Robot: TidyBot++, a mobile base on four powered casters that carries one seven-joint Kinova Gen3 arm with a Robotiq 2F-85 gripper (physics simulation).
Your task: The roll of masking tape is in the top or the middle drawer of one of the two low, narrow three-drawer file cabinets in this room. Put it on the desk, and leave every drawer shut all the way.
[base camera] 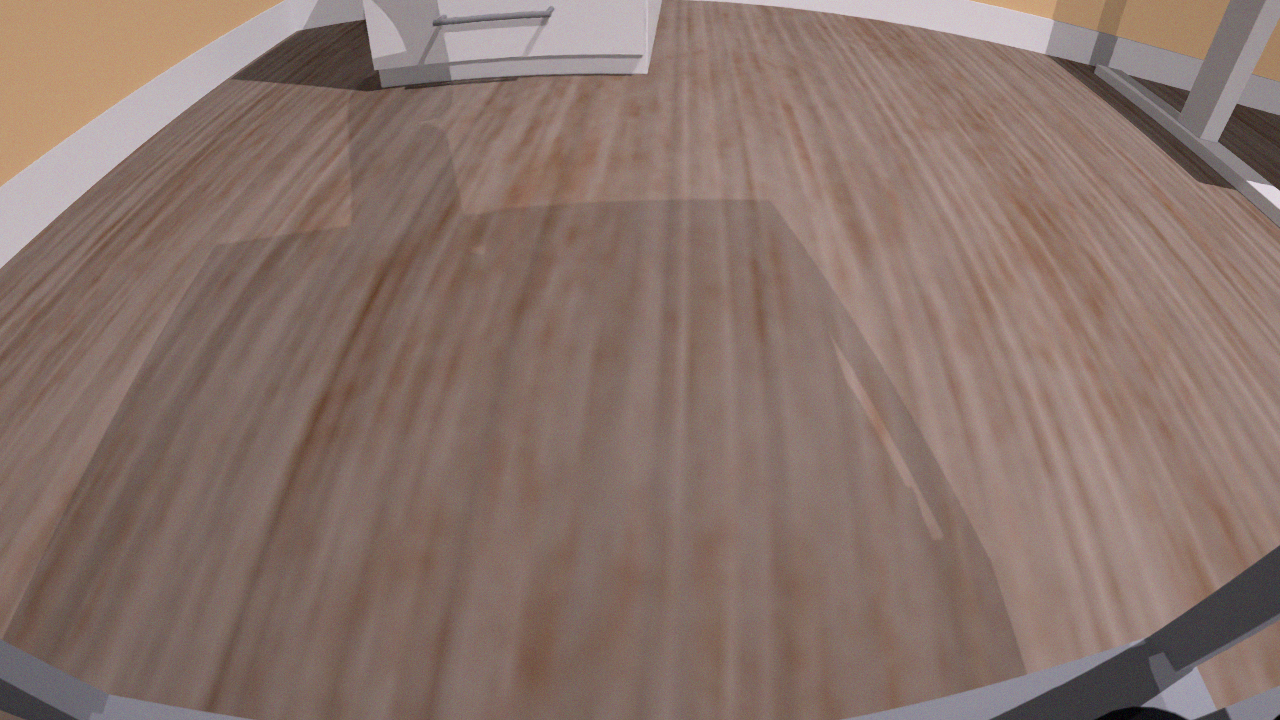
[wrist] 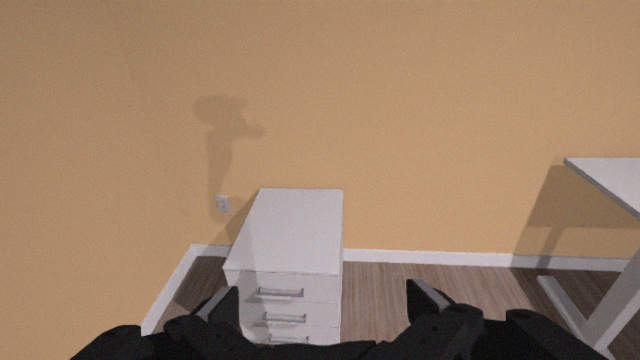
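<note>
A white three-drawer file cabinet (base camera: 590,35) (wrist: 300,230) stands against the far wall near the left corner. In the wrist view its three front handles show and its drawers look shut; in the base view the lowest part of its front shows. The white desk (wrist: 615,175) is at the right edge of the wrist view, and one of its legs (base camera: 1230,76) shows at the top right of the base view. My gripper (wrist: 323,301) is open and empty, short of the cabinet. The masking tape and the second cabinet do not show.
The desk's foot bar (base camera: 1163,116) (wrist: 562,305) lies along the floor at the right. A tan wall (wrist: 425,125) with a white baseboard (wrist: 425,256) runs behind the cabinet, and another wall is close on its left. A wall outlet (wrist: 222,203) is left of the cabinet.
</note>
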